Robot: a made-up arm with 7 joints. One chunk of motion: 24 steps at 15 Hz.
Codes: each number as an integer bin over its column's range. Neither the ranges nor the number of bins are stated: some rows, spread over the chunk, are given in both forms.
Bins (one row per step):
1: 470 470 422 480 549 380 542
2: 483 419 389 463 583 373 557
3: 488 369 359 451 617 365 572
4: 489 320 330 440 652 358 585
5: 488 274 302 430 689 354 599
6: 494 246 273 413 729 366 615
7: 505 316 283 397 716 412 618
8: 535 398 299 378 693 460 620
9: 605 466 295 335 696 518 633
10: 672 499 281 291 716 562 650
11: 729 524 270 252 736 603 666
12: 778 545 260 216 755 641 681
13: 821 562 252 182 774 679 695
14: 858 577 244 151 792 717 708
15: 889 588 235 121 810 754 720
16: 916 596 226 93 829 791 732
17: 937 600 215 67 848 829 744
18: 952 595 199 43 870 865 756
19: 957 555 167 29 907 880 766
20: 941 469 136 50 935 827 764
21: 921 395 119 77 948 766 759
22: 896 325 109 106 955 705 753
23: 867 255 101 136 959 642 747
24: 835 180 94 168 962 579 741
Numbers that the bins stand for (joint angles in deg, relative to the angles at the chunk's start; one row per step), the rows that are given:
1: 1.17 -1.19 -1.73 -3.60 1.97 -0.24 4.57
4: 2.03 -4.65 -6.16 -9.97 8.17 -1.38 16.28
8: 4.10 -2.85 -7.65 -19.85 10.63 3.93 25.82
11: 12.84 0.06 -9.04 -39.91 13.21 11.38 38.34
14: 18.66 1.28 -10.29 -55.99 16.58 17.32 49.78
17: 22.22 1.81 -11.69 -69.36 19.94 23.15 59.59
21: 21.49 -2.92 -16.31 -67.77 25.95 19.87 63.67
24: 17.62 -7.88 -17.51 -53.28 26.80 10.13 58.77
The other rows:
2: 1.76 -2.37 -3.32 -6.31 4.02 -0.60 8.66
3: 1.98 -3.52 -4.76 -8.22 6.06 -1.02 12.74
5: 1.98 -5.71 -7.50 -11.57 10.39 -1.59 20.10
6: 2.25 -6.36 -8.90 -14.27 12.79 -0.96 24.45
7: 2.75 -4.74 -8.42 -16.82 12.01 1.43 25.27
9: 7.25 -1.28 -7.84 -26.69 10.81 6.95 29.36
10: 10.27 -0.52 -8.51 -33.70 12.01 9.25 33.99
12: 15.05 0.54 -9.52 -45.64 14.36 13.36 42.43
13: 16.99 0.93 -9.91 -51.05 15.50 15.34 46.24
15: 20.05 1.53 -10.73 -60.76 17.66 19.25 53.05
16: 21.27 1.72 -11.16 -65.22 18.80 21.17 56.32
18: 22.89 1.69 -12.46 -73.18 21.27 25.03 62.85
19: 23.12 0.77 -14.00 -75.41 23.49 25.81 65.58
20: 22.40 -1.21 -15.49 -72.07 25.17 23.05 65.03
22: 20.37 -4.53 -16.79 -63.15 26.38 16.69 62.04
23: 19.06 -6.15 -17.17 -58.38 26.62 13.41 60.40

